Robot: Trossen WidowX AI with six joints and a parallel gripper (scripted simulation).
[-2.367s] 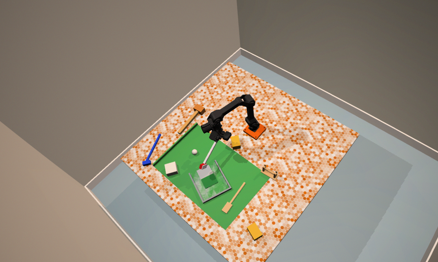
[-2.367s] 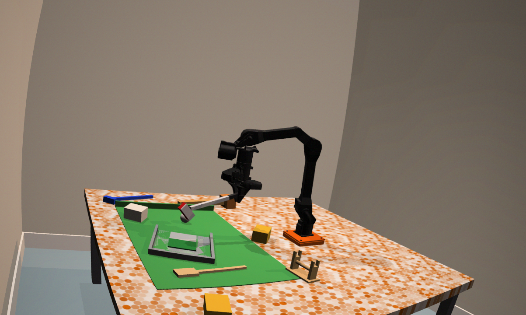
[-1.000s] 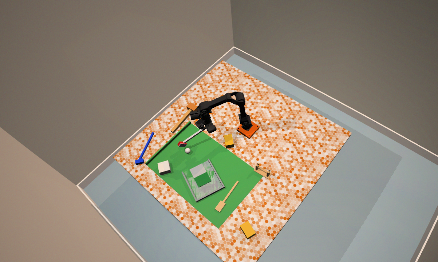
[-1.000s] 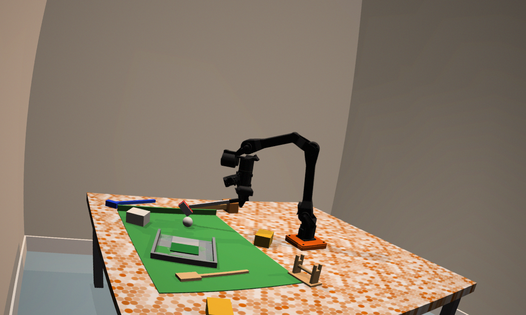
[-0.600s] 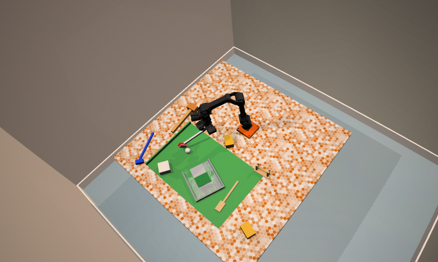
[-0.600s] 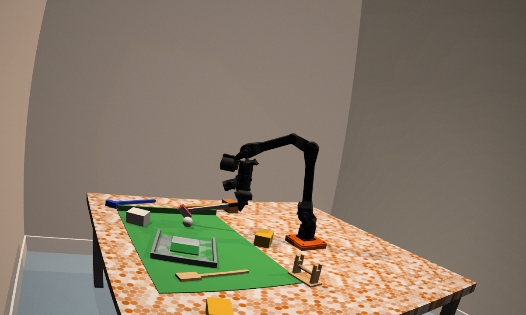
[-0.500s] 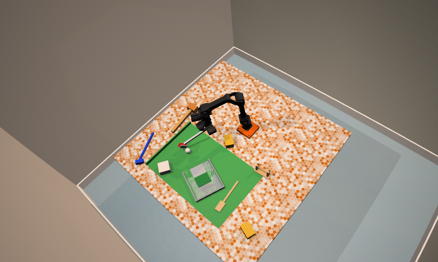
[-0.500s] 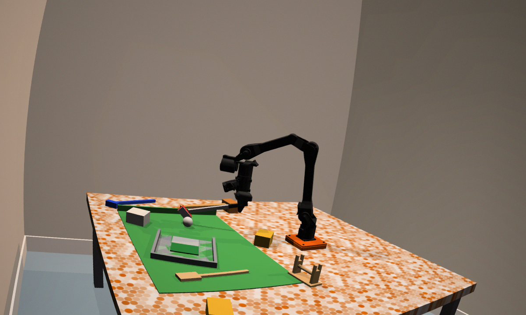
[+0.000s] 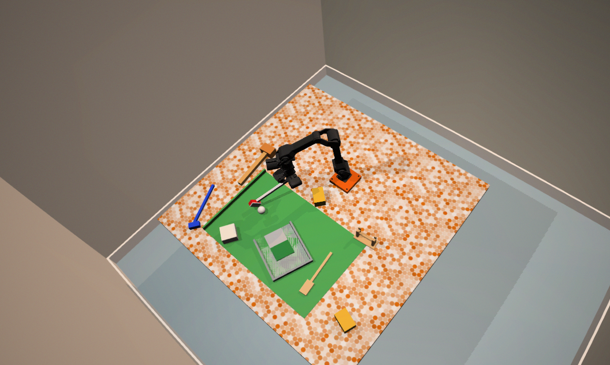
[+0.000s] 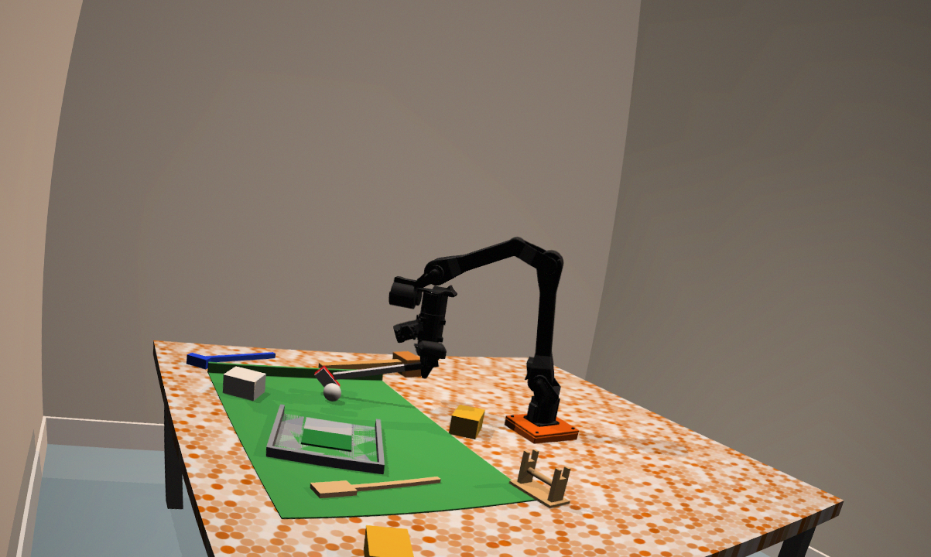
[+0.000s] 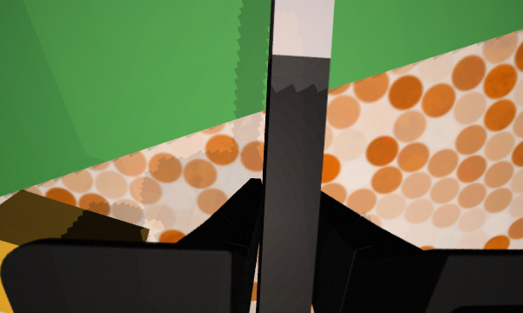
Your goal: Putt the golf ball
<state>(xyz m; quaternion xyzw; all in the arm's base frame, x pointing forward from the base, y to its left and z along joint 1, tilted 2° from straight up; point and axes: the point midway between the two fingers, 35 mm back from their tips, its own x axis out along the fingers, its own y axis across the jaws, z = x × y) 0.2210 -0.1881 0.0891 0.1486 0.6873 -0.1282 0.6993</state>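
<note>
The red putter lies 110 mm ahead of my gripper tip, 40 mm to the right of it and 10 mm below it. From my gripper tip the other things lie so: small wooden rack: 10 mm ahead, 500 mm to the left, 40 mm below; then white golf ball: 210 mm ahead, 40 mm to the right, 50 mm below; then white block: 420 mm ahead, 80 mm to the right, 50 mm below.
</note>
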